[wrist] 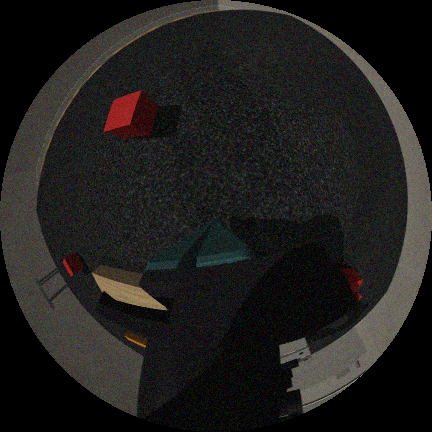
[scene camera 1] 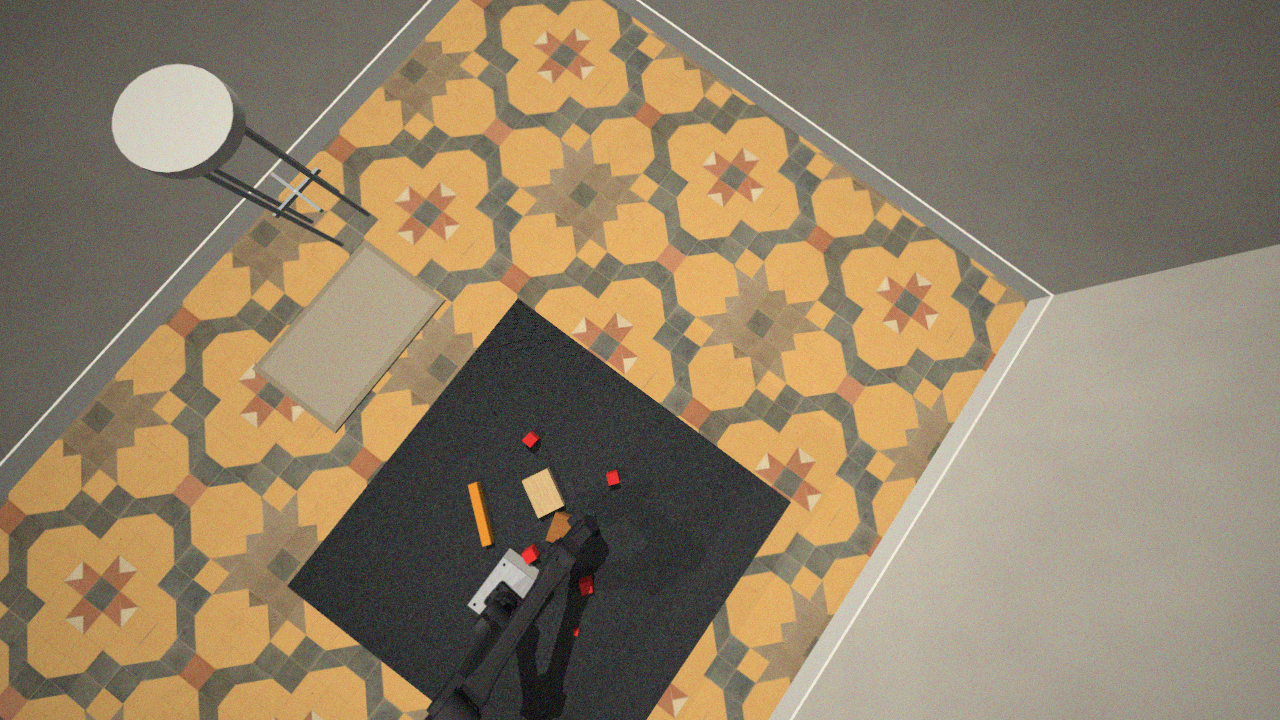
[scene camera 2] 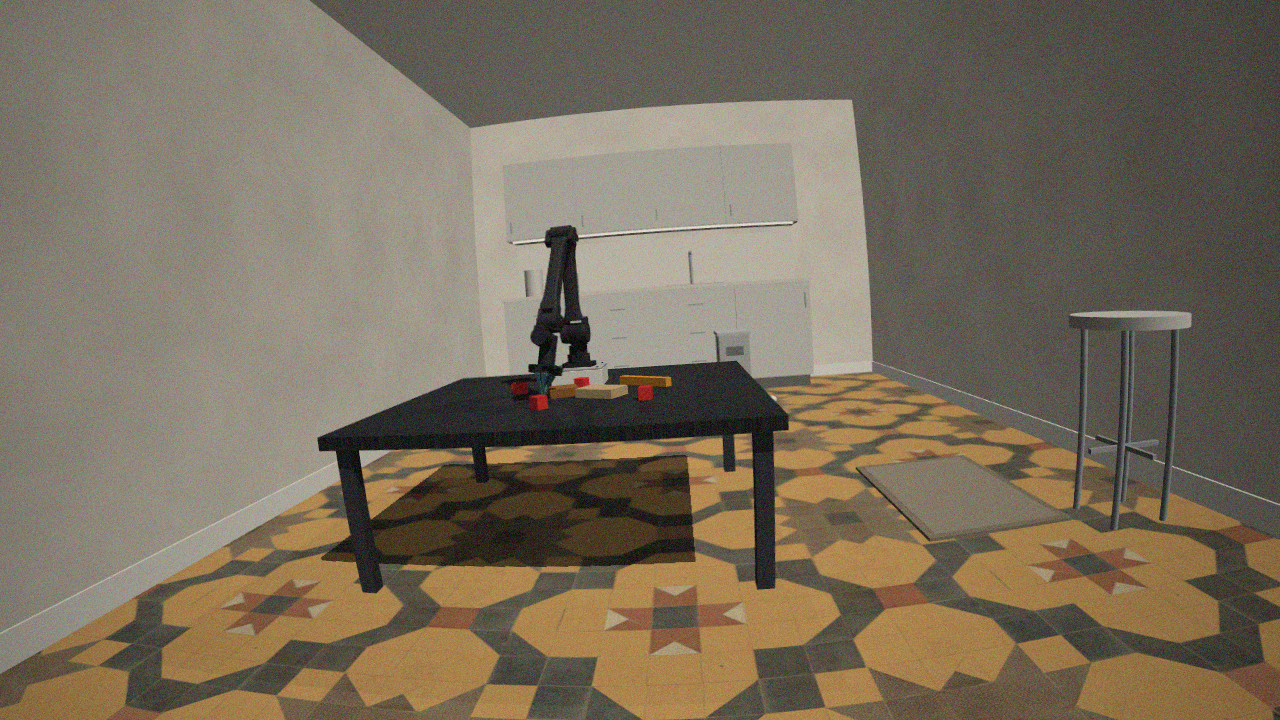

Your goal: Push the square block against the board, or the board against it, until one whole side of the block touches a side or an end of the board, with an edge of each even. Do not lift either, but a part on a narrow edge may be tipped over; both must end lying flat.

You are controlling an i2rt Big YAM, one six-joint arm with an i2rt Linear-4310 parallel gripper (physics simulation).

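Seen in the pictures: gripper, fingertip midpoint: (wrist: 218, 222) (scene camera 1: 592, 513); arm's base at its link origin: (scene camera 1: 506, 601) (scene camera 2: 579, 366).
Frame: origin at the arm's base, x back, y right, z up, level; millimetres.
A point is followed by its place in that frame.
Observation:
The brown square block (scene camera 1: 556, 526) @[x -275, y -36, z -39 mm] (scene camera 2: 562, 390) @[x -331, y -19, z -44 mm] lies flat on the black table (scene camera 1: 689, 527) @[x -582, y 338, z -69 mm] (scene camera 2: 500, 427) @[x -799, y 28, z -69 mm] (wrist: 250, 120) @[x -466, y 107, z -69 mm]. It sits at the near end of the light tan board (scene camera 1: 542, 492) @[x -329, y -155, z -39 mm] (scene camera 2: 602, 390) @[x -389, y -170, z -42 mm] (wrist: 128, 293) @[x -350, y -127, z -39 mm] and seems to touch it, turned at an angle to it. My gripper (scene camera 1: 576, 535) (scene camera 2: 542, 382) @[x -389, y 34, z -51 mm] (wrist: 218, 222) @[x -389, y 34, z -51 mm] is shut and empty, with its teal fingers low at the table, right beside the block on the side away from the board. In the wrist view the gripper hides the block.
An orange bar (scene camera 1: 480, 513) @[x -132, y -269, z -38 mm] (scene camera 2: 645, 380) @[x -149, y -276, z -49 mm] (wrist: 135, 339) @[x -178, y -322, z -43 mm] lies left of the board. Small red cubes (scene camera 1: 530, 439) @[x -440, y -315, z -29 mm] (scene camera 1: 612, 477) @[x -536, y -3, z -29 mm] (scene camera 1: 529, 555) @[x -146, y -41, z -29 mm] (wrist: 128, 114) @[x -519, y 9, z -29 mm] are scattered around. The arm's white base (scene camera 1: 503, 580) @[x -44, y -55, z 1 mm] (wrist: 322, 362) stands near the table edge. A stool (scene camera 2: 1127, 320) and a grey mat (scene camera 2: 957, 492) are on the floor.

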